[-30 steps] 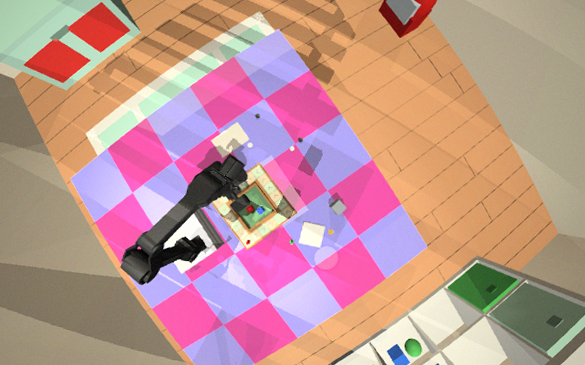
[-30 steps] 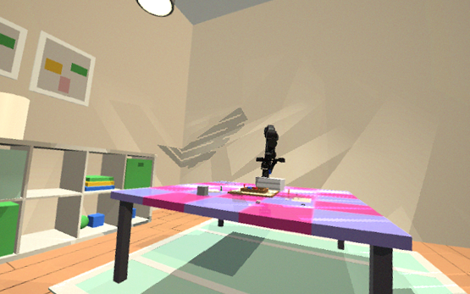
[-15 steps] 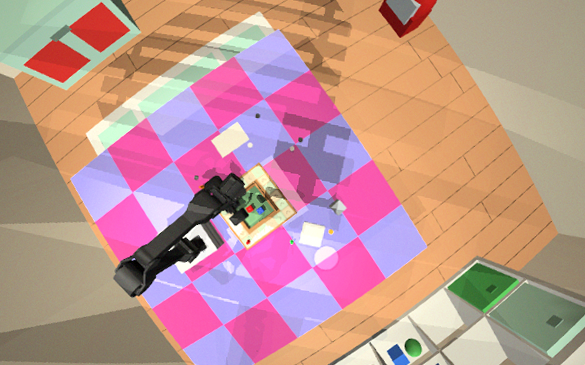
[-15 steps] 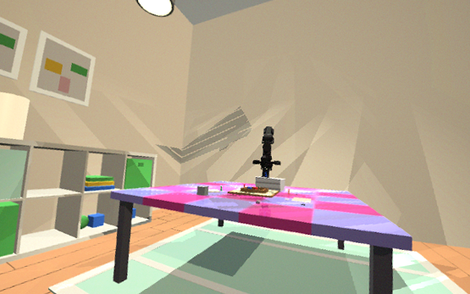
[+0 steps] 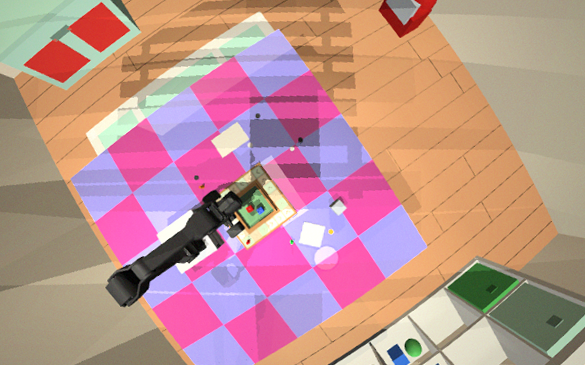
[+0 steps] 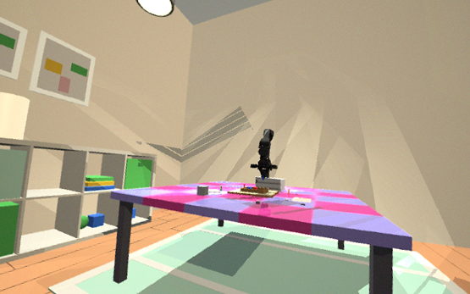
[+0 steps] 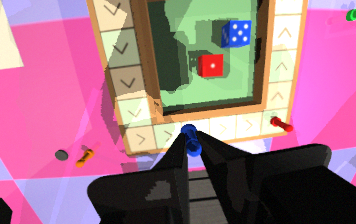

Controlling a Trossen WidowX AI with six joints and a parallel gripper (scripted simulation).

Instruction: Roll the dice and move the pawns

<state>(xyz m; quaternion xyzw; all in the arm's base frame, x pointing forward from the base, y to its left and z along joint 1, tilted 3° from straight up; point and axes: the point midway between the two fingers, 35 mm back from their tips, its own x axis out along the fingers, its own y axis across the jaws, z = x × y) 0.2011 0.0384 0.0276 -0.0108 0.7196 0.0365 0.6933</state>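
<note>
Right now the red pawn is 16 cm to the right of my gripper tip, 7 cm below it and 4 cm behind it. Round my gripper tip: blue pawn 1 cm above; cream card 28 cm to the left, 15 cm ahead, 10 cm below; green peg 27 cm to the right, 13 cm ahead, 8 cm below.
</note>
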